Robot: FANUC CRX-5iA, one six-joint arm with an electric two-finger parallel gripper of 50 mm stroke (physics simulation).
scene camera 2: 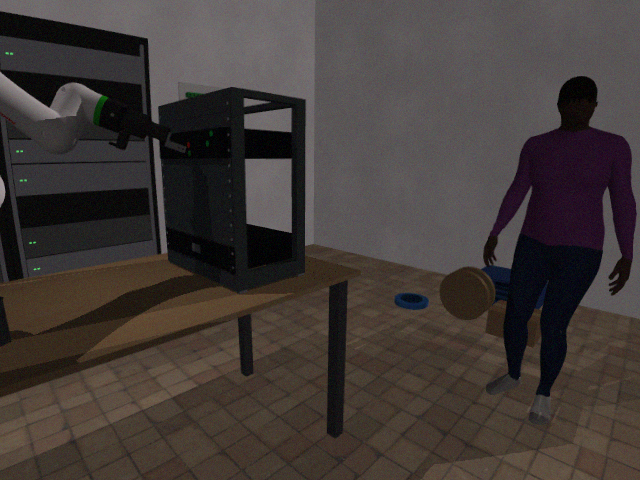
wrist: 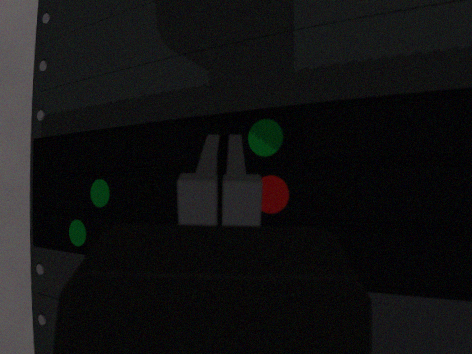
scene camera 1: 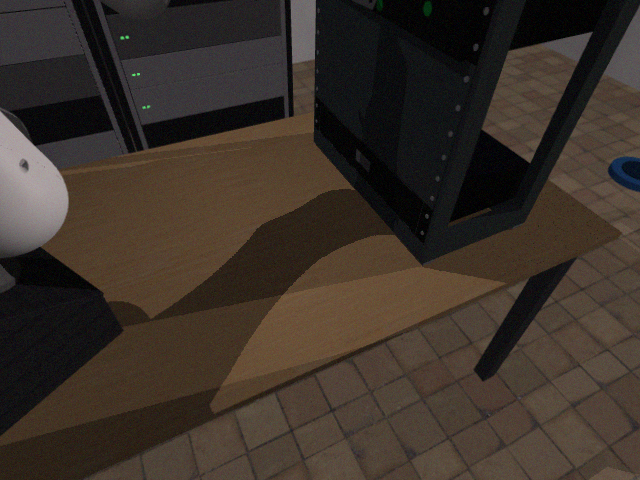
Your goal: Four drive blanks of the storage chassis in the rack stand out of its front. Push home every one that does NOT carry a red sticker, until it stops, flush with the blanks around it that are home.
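Places are measured from the arm's base along level axes (x ahead, y left, z up), in metres.
Pixels of known places: gripper, between the fingertips: (scene camera 2: 185, 150) (wrist: 224, 157) (scene camera 1: 375, 1).
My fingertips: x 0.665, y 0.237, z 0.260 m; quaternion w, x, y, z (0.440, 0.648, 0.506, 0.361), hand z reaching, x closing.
Behind a point stands the place of what it marks.
The storage chassis (scene camera 1: 448, 38) @[x 0.727, y 0.085, z 0.256 m] (scene camera 2: 222, 148) @[x 0.736, y 0.061, z 0.261 m] (wrist: 165, 165) @[x 0.697, y 0.194, z 0.261 m] is a black band across the rack (scene camera 1: 439, 248) @[x 0.794, y 0.043, z -0.145 m] (scene camera 2: 236, 206) @[x 0.764, y 0.034, z 0.092 m]. Its blanks are too dark to tell apart or to judge which stand out. A red sticker (scene camera 2: 188, 145) @[x 0.679, y 0.257, z 0.276 m] (wrist: 277, 195) @[x 0.678, y 0.261, z 0.278 m] sits close to a green sticker (scene camera 2: 189, 153) @[x 0.680, y 0.252, z 0.250 m] (wrist: 265, 137) @[x 0.679, y 0.255, z 0.249 m]. Two more green stickers show, one (scene camera 2: 210, 133) @[x 0.717, y 0.116, z 0.307 m] (wrist: 77, 233) @[x 0.718, y 0.116, z 0.307 m] and another (scene camera 2: 207, 143) @[x 0.712, y 0.138, z 0.278 m] (wrist: 100, 193) @[x 0.712, y 0.140, z 0.278 m]. My gripper (scene camera 2: 185, 150) @[x 0.665, y 0.237, z 0.260 m] (wrist: 224, 157) @[x 0.665, y 0.237, z 0.260 m] is shut and empty, pointing at the chassis front beside the red sticker and partly covering it in the wrist view. Contact with a blank cannot be told.
The rack stands on a wooden table (scene camera 1: 330, 310) @[x 0.548, y -0.039, z -0.184 m] (scene camera 2: 206, 304) @[x 0.649, y 0.001, z -0.184 m]. Equipment cabinets (scene camera 1: 206, 62) (scene camera 2: 77, 170) stand behind. A person (scene camera 2: 563, 186) stands at the right, near a round brown object (scene camera 2: 465, 292), a brown box (scene camera 2: 496, 322) and a blue ring (scene camera 1: 617, 176) (scene camera 2: 410, 307).
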